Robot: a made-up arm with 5 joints.
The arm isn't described. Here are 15 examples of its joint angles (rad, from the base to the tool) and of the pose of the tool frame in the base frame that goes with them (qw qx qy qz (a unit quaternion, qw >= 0); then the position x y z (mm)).
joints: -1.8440 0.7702 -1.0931 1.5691 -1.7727
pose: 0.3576 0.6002 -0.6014 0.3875 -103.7 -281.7 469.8
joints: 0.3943 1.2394 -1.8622 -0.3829 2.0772
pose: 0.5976 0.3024 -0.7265 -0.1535 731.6 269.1 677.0
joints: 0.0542 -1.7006 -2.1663 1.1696 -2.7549
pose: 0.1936 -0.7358 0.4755 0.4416 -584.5 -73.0 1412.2
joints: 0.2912 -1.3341 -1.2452 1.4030 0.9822
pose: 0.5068 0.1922 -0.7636 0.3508 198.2 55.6 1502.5
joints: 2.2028 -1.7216 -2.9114 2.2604 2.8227
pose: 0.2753 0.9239 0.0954 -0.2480 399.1 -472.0 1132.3
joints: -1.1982 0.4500 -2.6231 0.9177 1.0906
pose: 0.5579 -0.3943 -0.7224 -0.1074 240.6 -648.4 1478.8
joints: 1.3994 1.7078 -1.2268 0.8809 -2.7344
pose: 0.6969 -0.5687 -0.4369 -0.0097 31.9 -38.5 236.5
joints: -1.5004 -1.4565 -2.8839 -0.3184 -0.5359
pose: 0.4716 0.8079 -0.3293 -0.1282 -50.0 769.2 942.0
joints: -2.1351 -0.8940 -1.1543 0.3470 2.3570
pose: 0.1693 0.6277 0.6725 0.3535 -234.9 -287.8 1531.4
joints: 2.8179 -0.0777 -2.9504 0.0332 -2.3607
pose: 0.3425 0.4226 0.7875 -0.2897 60.4 16.4 1724.2
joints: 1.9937 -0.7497 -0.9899 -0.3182 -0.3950
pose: 0.4853 -0.2467 0.6457 -0.5354 -172.6 352.8 1451.8
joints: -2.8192 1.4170 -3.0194 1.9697 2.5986
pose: 0.3565 0.2800 -0.1495 0.8787 -733.3 -196.2 730.3
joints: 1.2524 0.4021 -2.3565 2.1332 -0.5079
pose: 0.0257 0.4059 0.2218 0.8862 188.2 611.0 1101.0
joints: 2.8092 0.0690 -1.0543 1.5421 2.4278
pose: 0.5571 0.1366 -0.2129 0.7910 -500.3 216.5 712.0
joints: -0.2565 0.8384 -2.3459 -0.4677 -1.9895
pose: 0.1995 -0.5278 0.2623 0.7828 711.0 -213.1 1223.0
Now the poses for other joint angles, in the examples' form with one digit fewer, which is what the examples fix.
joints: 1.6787 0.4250 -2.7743 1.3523 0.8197
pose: 0.156 0.587 -0.402 0.685 -73 654 1469
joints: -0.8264 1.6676 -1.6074 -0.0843 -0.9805
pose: 0.657 0.358 -0.174 0.640 279 -305 236
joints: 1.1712 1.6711 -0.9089 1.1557 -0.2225
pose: 0.374 0.393 0.771 0.333 -95 -188 381
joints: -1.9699 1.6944 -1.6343 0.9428 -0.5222
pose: 0.669 0.525 -0.497 -0.171 -79 -198 181
